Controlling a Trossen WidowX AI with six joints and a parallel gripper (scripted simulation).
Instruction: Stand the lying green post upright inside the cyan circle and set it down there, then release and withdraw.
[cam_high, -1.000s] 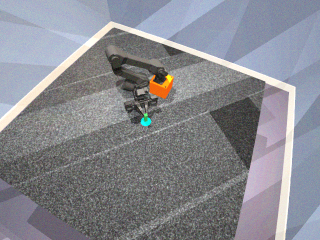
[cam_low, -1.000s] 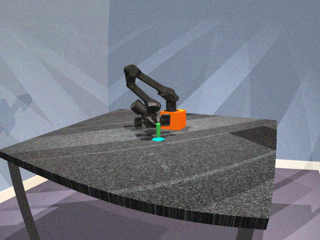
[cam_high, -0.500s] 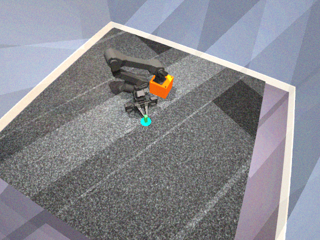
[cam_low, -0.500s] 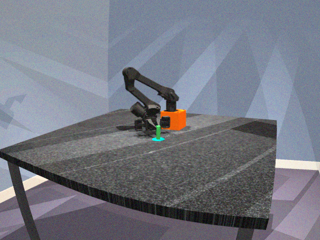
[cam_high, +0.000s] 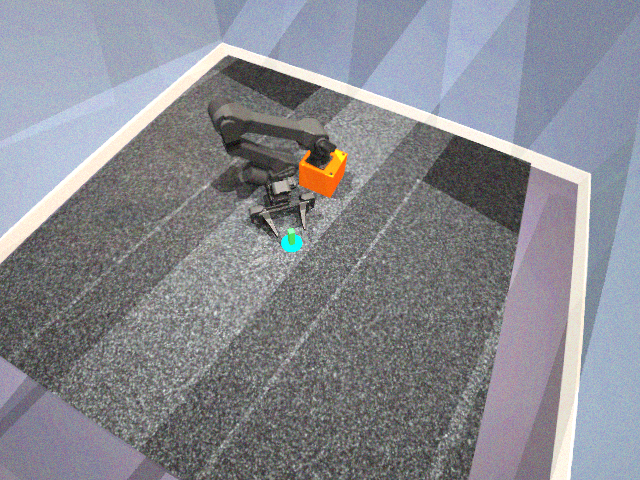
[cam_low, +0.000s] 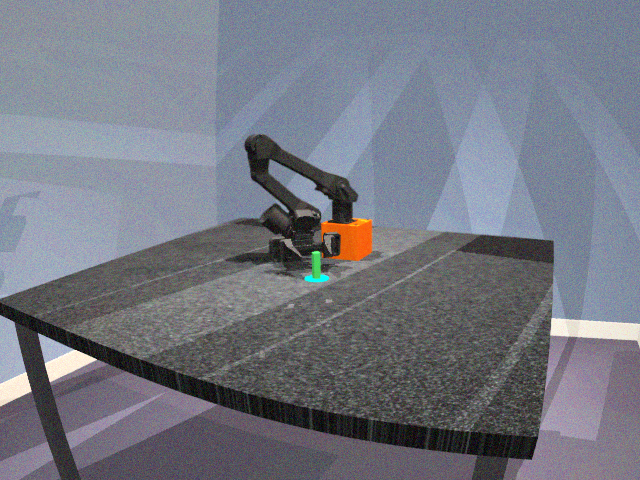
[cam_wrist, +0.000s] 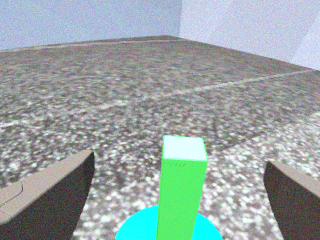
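Now: gripper tip 2 cm above the green post. Also, from my gripper tip: cyan circle: 5 cm below.
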